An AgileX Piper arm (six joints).
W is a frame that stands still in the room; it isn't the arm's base.
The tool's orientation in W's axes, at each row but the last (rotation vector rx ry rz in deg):
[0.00, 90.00, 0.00]
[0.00, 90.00, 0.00]
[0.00, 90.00, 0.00]
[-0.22, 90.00, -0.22]
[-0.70, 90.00, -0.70]
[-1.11, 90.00, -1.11]
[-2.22, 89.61, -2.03]
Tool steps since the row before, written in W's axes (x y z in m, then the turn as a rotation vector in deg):
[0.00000, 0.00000, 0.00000, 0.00, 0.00, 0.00]
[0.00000, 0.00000, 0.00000, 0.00, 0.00, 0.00]
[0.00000, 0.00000, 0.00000, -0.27, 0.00, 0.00]
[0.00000, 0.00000, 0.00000, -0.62, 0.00, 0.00]
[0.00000, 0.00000, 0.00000, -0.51, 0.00, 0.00]
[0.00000, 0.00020, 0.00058, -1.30, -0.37, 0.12]
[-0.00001, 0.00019, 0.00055, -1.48, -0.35, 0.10]
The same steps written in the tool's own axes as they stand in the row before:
[0.00000, 0.00000, 0.00000, 0.00, 0.00, 0.00]
[0.00000, 0.00000, 0.00000, 0.00, 0.00, 0.00]
[0.00000, 0.00000, 0.00000, 0.00, 0.00, -0.27]
[0.00000, 0.00000, 0.00000, 0.00, 0.00, -0.62]
[0.00000, 0.00000, 0.00000, 0.00, 0.00, -0.51]
[-0.00058, 0.00019, 0.00000, -0.11, -0.37, -1.30]
[-0.00056, 0.00016, -0.00001, -0.09, -0.35, -1.48]

